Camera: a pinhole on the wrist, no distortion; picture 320 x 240 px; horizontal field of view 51.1 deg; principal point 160.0 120.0 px. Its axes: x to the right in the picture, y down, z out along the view. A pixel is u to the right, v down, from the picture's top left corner.
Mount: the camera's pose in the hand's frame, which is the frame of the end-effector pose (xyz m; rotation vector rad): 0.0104 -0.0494 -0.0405 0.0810 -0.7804 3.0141
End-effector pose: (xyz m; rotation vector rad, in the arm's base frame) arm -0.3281 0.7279 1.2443 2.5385 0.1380 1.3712
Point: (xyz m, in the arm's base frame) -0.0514 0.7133 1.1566
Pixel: outside the picture
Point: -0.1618 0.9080 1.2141
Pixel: 26.0 179.6
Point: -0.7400 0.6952 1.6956
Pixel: behind the camera
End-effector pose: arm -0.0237 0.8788 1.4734 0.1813 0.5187 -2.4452
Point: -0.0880 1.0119 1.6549
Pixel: 302.0 213.5
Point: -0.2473 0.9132 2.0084
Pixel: 166.4 118.3
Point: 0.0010 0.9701 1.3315
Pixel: behind the camera
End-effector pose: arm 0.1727 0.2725 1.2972 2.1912 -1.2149 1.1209
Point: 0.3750 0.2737 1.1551
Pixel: 261.8 117.0
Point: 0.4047 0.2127 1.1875
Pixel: 171.6 86.1
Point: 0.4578 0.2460 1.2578
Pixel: 100.3 177.7
